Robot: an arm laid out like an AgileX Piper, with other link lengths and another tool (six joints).
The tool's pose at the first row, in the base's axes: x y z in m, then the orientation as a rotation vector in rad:
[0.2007, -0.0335, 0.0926, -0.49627, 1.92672, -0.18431]
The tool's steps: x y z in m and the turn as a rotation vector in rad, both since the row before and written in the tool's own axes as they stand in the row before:
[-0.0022, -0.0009, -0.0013, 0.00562, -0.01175, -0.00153]
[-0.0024, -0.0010, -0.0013, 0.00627, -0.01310, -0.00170]
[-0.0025, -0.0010, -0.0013, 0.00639, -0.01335, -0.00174]
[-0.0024, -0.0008, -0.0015, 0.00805, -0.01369, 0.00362]
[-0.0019, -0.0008, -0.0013, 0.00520, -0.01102, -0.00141]
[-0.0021, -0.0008, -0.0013, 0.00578, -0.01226, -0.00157]
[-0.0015, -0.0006, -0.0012, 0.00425, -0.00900, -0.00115]
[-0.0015, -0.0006, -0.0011, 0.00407, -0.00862, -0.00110]
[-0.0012, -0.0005, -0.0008, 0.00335, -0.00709, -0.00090]
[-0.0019, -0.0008, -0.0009, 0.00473, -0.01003, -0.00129]
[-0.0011, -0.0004, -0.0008, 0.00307, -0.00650, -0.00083]
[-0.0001, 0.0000, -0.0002, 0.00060, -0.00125, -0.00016]
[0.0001, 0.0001, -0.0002, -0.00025, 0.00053, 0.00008]
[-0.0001, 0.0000, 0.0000, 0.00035, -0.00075, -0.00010]
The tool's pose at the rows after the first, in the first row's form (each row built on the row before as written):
[0.2005, -0.0335, 0.0953, -0.49409, 1.91393, -0.18737]
[0.2003, -0.0335, 0.0982, -0.49165, 1.89967, -0.19076]
[0.2001, -0.0335, 0.1012, -0.48916, 1.88514, -0.19419]
[0.1996, -0.0334, 0.1041, -0.48046, 1.87110, -0.19551]
[0.1991, -0.0335, 0.1065, -0.47842, 1.85913, -0.19826]
[0.1986, -0.0335, 0.1091, -0.47615, 1.84581, -0.20129]
[0.1980, -0.0335, 0.1110, -0.47447, 1.83603, -0.20351]
[0.1975, -0.0335, 0.1129, -0.47286, 1.82666, -0.20562]
[0.1971, -0.0335, 0.1144, -0.47153, 1.81895, -0.20735]
[0.1969, -0.0335, 0.1166, -0.46967, 1.80804, -0.20979]
[0.1965, -0.0335, 0.1179, -0.46845, 1.80097, -0.21136]
[0.1963, -0.0335, 0.1180, -0.46821, 1.79961, -0.21167]
[0.1961, -0.0335, 0.1179, -0.46830, 1.80019, -0.21153]
[0.1961, -0.0335, 0.1180, -0.46817, 1.79937, -0.21171]

